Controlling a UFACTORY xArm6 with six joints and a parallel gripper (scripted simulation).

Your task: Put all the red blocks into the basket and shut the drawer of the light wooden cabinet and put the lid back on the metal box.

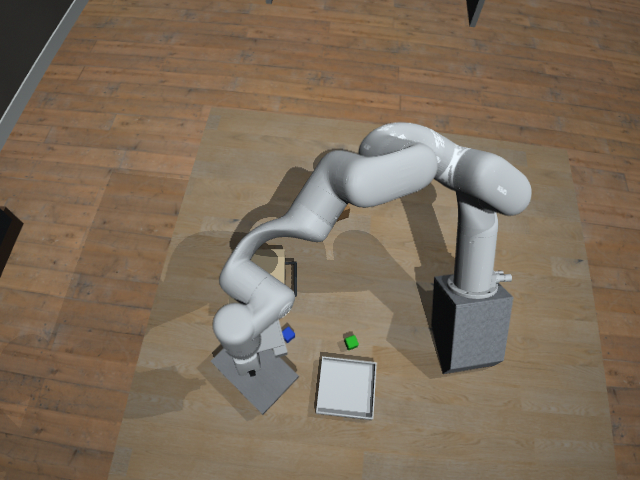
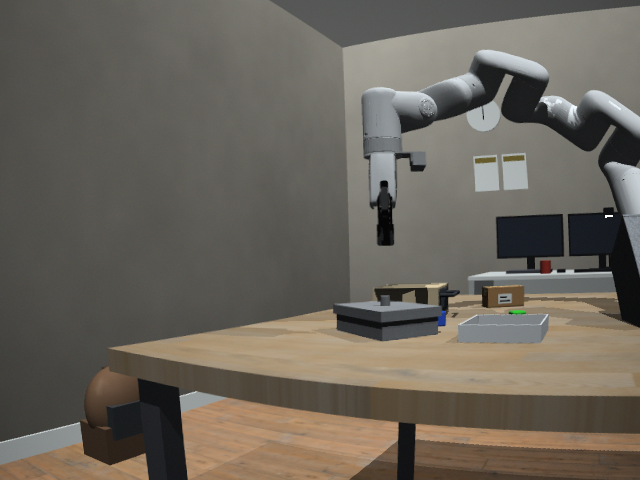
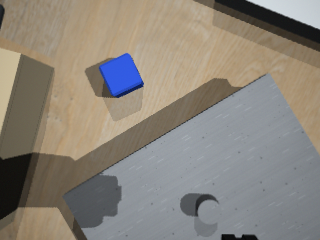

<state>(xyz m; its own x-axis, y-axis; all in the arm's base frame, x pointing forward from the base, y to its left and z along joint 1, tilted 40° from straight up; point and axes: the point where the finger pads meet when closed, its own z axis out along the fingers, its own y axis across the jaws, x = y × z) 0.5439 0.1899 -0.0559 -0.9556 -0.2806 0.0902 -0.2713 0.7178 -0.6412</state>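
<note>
The grey lid lies 14 cm below my hand. Also, from my hand: light wooden cabinet: 24 cm to the right, 15 cm below; then grey metal box: 16 cm below; then drawer: 24 cm to the right, 15 cm below, 2 cm behind.
</note>
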